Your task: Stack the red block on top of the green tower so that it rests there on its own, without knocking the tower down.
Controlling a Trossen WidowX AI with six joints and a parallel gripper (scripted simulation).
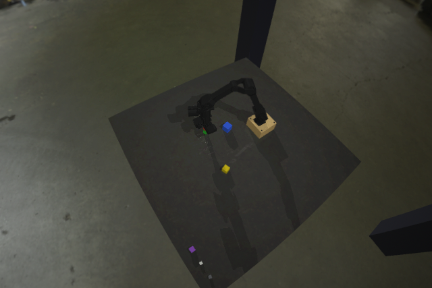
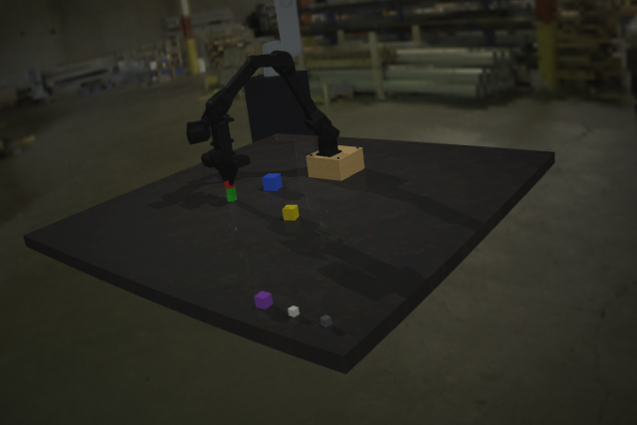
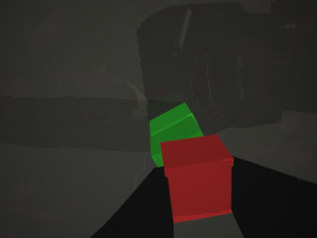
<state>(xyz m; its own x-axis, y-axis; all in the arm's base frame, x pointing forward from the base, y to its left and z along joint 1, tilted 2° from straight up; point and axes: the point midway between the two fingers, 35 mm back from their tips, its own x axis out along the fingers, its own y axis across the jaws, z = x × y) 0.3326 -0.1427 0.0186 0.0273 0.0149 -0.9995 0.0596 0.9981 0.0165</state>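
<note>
The red block lies right at my gripper tip. Also, from my gripper tip: purple cube 58 cm to the left, 42 cm ahead, 4 cm below; then blue cube 14 cm behind, 5 cm to the left, 3 cm below; then yellow cube 30 cm to the left, 4 cm below, 3 cm ahead.
</note>
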